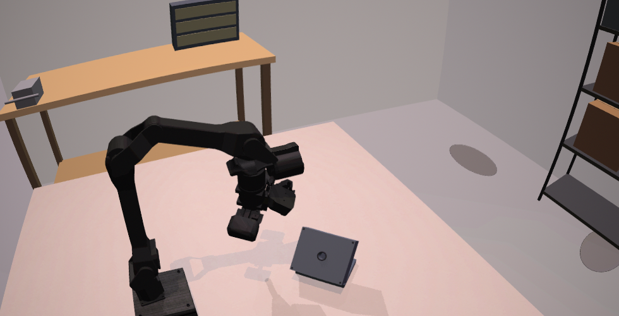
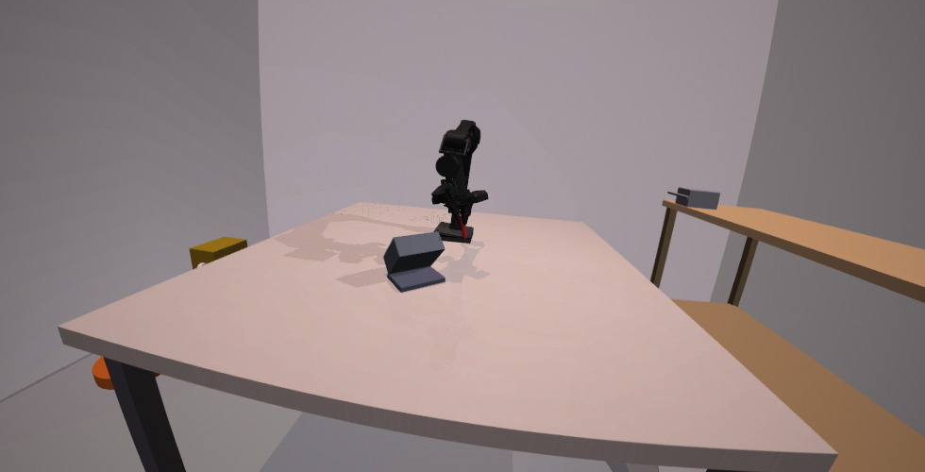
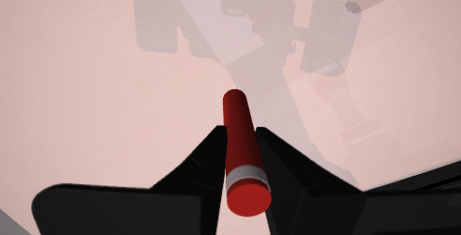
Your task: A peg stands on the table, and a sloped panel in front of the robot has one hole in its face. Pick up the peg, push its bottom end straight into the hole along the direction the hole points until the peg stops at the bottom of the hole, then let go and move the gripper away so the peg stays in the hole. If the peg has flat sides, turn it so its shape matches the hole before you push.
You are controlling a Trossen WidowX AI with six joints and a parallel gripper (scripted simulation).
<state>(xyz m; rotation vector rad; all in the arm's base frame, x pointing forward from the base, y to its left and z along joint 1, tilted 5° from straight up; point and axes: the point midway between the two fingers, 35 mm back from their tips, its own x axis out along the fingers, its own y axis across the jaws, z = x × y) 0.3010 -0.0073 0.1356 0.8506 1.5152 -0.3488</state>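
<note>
The grey sloped panel is 110 mm ahead of my gripper tip, 130 mm to the right of it and 60 mm below it. The rest, counted from my gripper tip: red round peg (20 mm above).
</note>
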